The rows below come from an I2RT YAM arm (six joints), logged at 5 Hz.
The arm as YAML. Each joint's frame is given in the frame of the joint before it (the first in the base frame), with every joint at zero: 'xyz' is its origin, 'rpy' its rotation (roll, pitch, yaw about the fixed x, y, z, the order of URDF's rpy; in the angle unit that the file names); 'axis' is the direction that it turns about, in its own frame. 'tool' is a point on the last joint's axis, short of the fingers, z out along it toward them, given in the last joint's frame.
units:
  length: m
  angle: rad
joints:
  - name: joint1
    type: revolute
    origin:
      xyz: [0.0, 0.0, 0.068]
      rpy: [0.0, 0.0, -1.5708]
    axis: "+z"
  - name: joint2
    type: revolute
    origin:
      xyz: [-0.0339, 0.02, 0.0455]
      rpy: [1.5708, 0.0, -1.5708]
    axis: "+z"
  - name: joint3
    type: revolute
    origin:
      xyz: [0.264, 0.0, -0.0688]
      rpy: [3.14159, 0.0, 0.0]
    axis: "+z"
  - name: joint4
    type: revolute
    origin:
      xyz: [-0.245, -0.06, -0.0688]
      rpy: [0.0, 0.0, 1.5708]
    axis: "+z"
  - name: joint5
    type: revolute
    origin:
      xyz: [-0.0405, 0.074, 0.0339]
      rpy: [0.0, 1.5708, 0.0]
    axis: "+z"
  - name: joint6
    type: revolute
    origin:
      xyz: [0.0, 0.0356, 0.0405]
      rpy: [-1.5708, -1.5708, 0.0]
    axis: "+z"
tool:
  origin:
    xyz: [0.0, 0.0, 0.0]
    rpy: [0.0, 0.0, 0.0]
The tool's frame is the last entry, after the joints.
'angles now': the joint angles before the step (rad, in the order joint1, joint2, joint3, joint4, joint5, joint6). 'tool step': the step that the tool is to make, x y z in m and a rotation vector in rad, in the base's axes. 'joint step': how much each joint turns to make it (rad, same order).
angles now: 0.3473 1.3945 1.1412 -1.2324 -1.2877 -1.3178
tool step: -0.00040 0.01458 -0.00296 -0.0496 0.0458 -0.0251
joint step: 0.0599 -0.0343 -0.0446 0.1990 0.0443 0.2616
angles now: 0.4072 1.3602 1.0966 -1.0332 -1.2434 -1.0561
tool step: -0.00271 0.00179 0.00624 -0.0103 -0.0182 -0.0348
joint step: 0.0130 -0.0458 -0.0198 0.0975 0.0316 0.1177
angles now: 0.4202 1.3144 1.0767 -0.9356 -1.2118 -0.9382
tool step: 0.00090 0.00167 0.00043 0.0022 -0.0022 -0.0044
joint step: 0.0050 -0.0019 -0.0031 0.0280 0.0027 0.0256
